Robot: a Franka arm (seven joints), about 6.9 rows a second.
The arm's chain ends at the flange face. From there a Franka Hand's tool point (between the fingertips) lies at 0.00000 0.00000 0.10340 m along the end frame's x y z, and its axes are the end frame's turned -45 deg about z.
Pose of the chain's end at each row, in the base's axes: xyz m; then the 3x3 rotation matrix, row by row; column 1 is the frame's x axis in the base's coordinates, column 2 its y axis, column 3 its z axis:
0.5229, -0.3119, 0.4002; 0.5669, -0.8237, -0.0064; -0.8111, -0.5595, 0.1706; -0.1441, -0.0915, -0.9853
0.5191, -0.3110, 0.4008; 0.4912, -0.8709, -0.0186; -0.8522, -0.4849, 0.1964; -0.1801, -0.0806, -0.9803
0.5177, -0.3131, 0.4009; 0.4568, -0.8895, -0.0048; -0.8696, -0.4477, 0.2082; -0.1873, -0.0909, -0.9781
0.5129, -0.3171, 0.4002; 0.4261, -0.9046, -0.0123; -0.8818, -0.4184, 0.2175; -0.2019, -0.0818, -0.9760
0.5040, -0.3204, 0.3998; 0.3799, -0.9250, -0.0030; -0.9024, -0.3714, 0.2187; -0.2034, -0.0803, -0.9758
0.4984, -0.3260, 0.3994; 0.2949, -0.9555, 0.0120; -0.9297, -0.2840, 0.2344; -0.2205, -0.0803, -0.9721
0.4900, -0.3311, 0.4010; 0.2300, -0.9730, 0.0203; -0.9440, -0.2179, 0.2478; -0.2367, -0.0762, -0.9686
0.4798, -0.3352, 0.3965; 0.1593, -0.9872, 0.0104; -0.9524, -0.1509, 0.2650; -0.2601, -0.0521, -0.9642
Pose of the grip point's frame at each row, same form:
0.5222, -0.2943, 0.2983; 0.9833, -0.1816, -0.0064; -0.1779, -0.9692, 0.1706; -0.0372, -0.1666, -0.9853
0.5172, -0.2907, 0.2994; 0.9632, -0.2685, -0.0186; -0.2597, -0.9455, 0.1964; -0.0704, -0.1843, -0.9803
0.5172, -0.2916, 0.2998; 0.9520, -0.3060, -0.0048; -0.2983, -0.9315, 0.2082; -0.0682, -0.1967, -0.9781
0.5116, -0.2946, 0.2993; 0.9409, -0.3384, -0.0123; -0.3277, -0.9194, 0.2175; -0.0849, -0.2006, -0.9760
0.5037, -0.2978, 0.2989; 0.9227, -0.3854, -0.0030; -0.3755, -0.9007, 0.2187; -0.0870, -0.2006, -0.9758
0.4996, -0.3018, 0.2989; 0.8842, -0.4671, 0.0120; -0.4566, -0.8582, 0.2344; -0.0991, -0.2127, -0.9721
0.4921, -0.3055, 0.3008; 0.8506, -0.5254, 0.0203; -0.5134, -0.8216, 0.2478; -0.1135, -0.2213, -0.9686
0.4809, -0.3078, 0.2968; 0.8107, -0.5854, 0.0104; -0.5667, -0.7802, 0.2650; -0.1471, -0.2208, -0.9642

